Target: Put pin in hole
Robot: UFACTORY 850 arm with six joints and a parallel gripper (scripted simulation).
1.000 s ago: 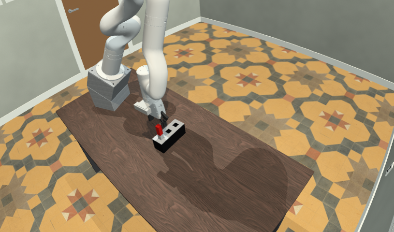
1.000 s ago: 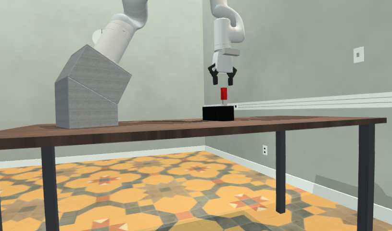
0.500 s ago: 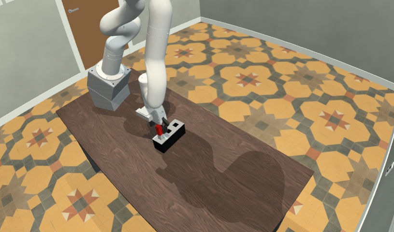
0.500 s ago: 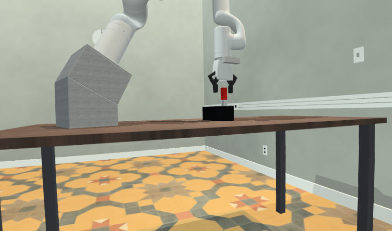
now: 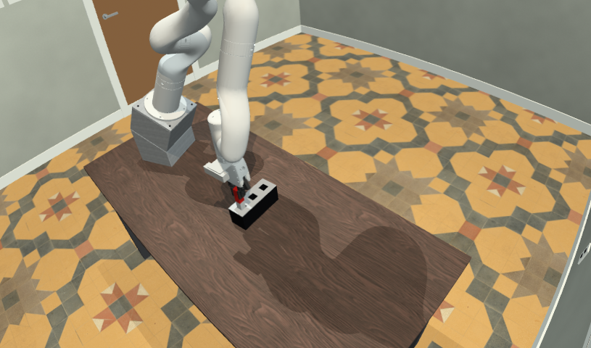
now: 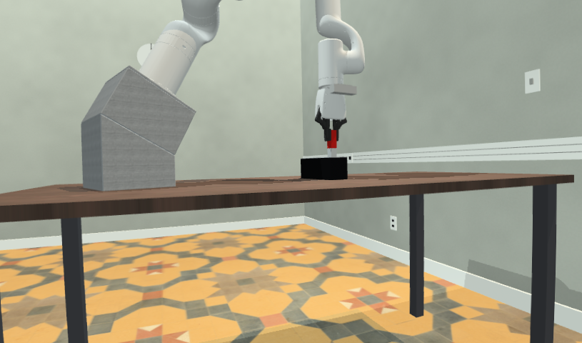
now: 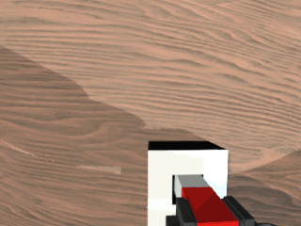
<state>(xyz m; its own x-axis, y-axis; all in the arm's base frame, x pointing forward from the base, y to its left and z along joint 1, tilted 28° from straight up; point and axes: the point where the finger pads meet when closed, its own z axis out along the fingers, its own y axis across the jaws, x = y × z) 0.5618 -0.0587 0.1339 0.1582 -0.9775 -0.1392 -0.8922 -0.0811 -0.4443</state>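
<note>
Right now my hand is 11 cm above the black block, 6 cm to the right of it and 1 cm past it. Also, from my hand: pin (1 cm below).
</note>
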